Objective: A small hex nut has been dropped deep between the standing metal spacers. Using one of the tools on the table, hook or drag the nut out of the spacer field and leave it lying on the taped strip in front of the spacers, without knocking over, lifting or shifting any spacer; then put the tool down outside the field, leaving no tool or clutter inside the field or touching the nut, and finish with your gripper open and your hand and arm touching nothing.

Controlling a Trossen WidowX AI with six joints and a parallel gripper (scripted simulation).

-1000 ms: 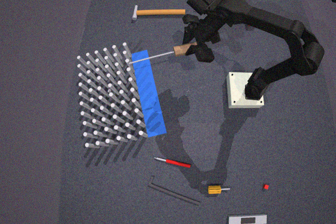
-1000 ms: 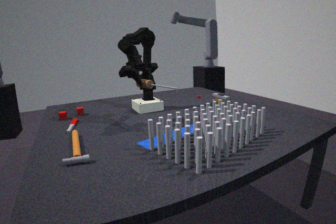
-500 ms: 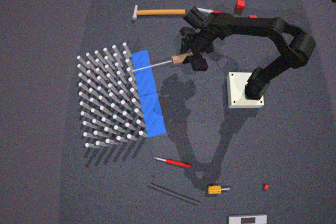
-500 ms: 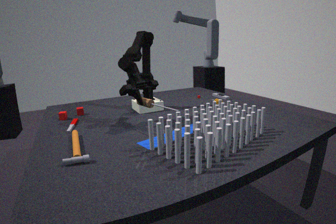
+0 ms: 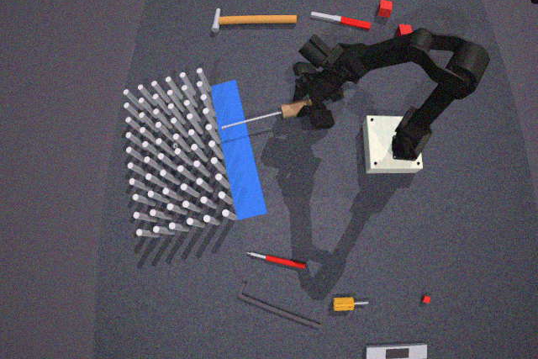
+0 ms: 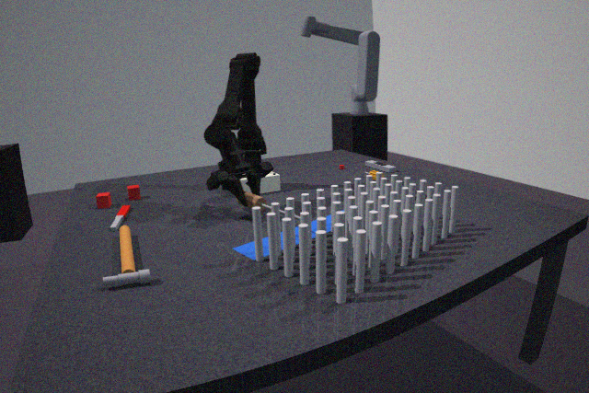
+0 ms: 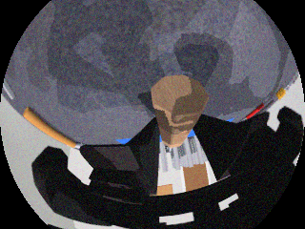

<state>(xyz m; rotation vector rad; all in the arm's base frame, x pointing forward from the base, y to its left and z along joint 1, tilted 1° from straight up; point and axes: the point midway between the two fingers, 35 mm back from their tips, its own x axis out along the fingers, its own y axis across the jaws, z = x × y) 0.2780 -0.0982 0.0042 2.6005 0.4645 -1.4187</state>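
The blue taped strip is 16 cm ahead of my gripper tip, 10 cm to the left of it and 3 cm below it. Also, from my gripper tip: small red cube 38 cm behind, 48 cm to the left, 2 cm below; red screwdriver 4 cm ahead, 40 cm to the left, 3 cm below; yellow-handled screwdriver 17 cm behind, 50 cm to the left, 2 cm below.
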